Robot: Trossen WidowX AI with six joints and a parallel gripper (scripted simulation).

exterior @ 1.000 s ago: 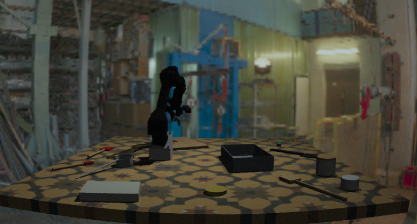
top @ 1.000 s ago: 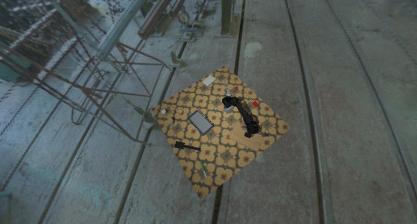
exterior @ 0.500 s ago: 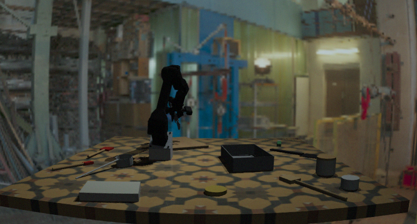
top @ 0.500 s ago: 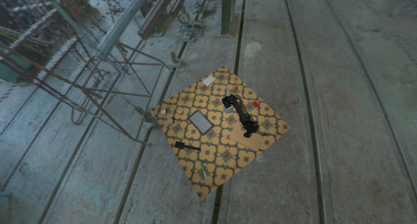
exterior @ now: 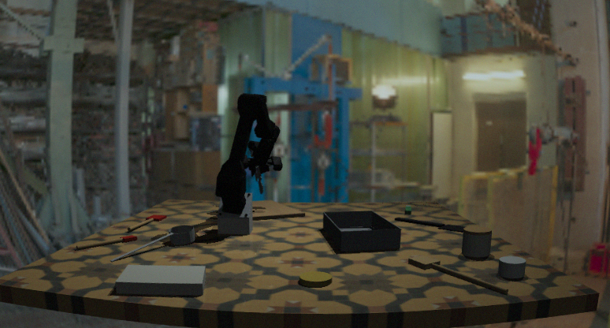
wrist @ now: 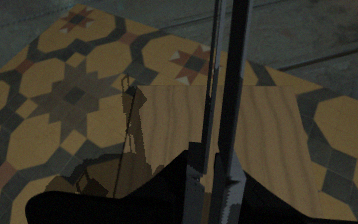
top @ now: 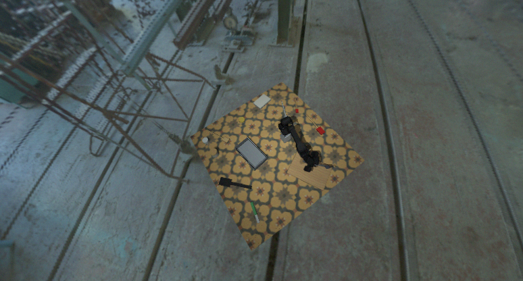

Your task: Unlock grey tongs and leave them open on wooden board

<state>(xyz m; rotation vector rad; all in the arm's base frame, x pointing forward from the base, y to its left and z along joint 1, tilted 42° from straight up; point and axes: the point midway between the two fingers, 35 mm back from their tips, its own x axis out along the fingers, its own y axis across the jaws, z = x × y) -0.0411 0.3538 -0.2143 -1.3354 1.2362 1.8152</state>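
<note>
The wooden board lies 14 cm below my gripper tip, 3 cm ahead of it and 2 cm to the right of it. Round my gripper tip: yellow disc (86 cm to the right, 37 cm ahead, 14 cm below); black spatula (73 cm ahead, 25 cm to the right, 14 cm below); roasting tin (45 cm ahead, 43 cm to the right, 12 cm below).
</note>
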